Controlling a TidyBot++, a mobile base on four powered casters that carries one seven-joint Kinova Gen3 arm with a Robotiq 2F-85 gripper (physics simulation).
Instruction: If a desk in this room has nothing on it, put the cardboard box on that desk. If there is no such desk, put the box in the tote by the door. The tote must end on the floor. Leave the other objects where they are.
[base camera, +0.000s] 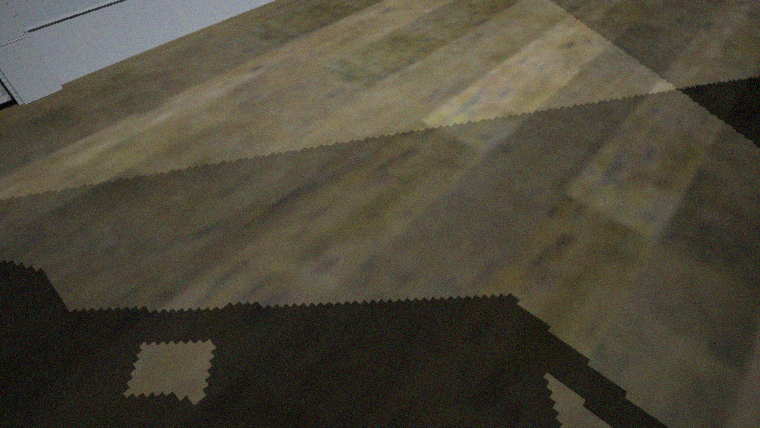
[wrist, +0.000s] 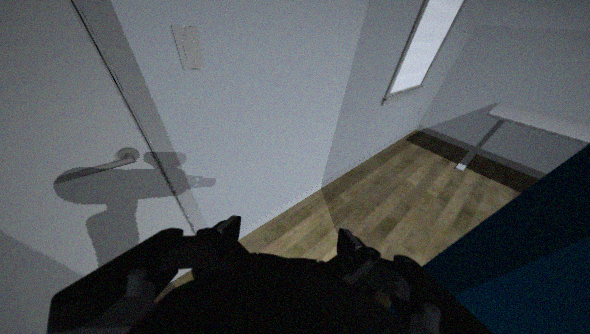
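My gripper is open and empty at the bottom of the wrist view, with its two dark fingertips wide apart. A white table top with a grey leg, possibly a desk, shows in part at the right of the wrist view, beyond the blue panel; what stands on it cannot be told. A white door with a lever handle is at the left of the wrist view. The cardboard box and the tote do not show in either view.
A blue partition stands close at the lower right of the wrist view. A white wall with a switch plate and a bright window runs beside the wood floor. Dark shadows cross the floor in the base view.
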